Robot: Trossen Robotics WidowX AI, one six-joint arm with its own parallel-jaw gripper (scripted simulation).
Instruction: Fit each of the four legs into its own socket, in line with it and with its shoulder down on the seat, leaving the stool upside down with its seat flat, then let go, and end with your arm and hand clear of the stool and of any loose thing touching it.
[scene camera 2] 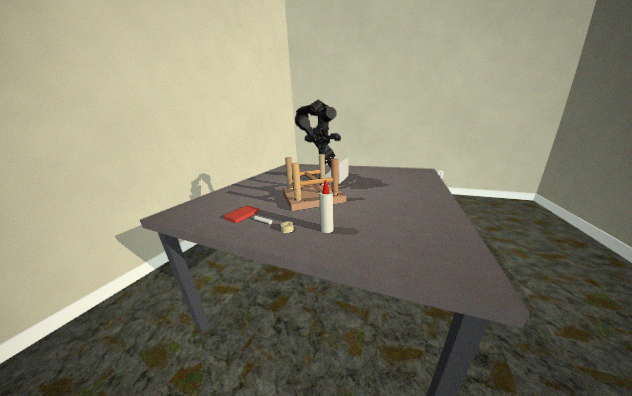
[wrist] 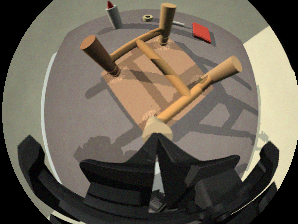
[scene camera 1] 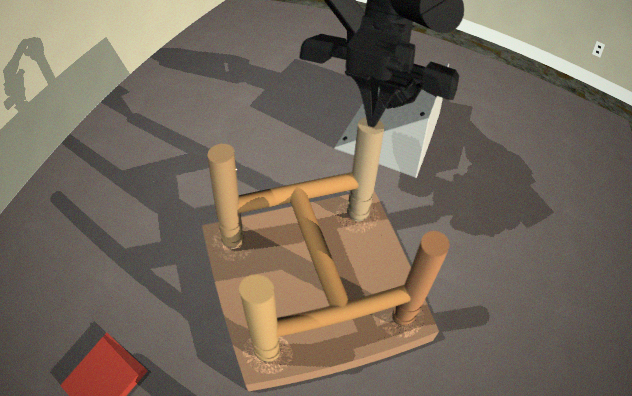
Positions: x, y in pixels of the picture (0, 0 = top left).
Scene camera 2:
stool leg: 293, 181
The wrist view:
my gripper: 156, 136
stool leg: 91, 46
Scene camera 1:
my gripper: 372, 125
stool leg: 257, 293
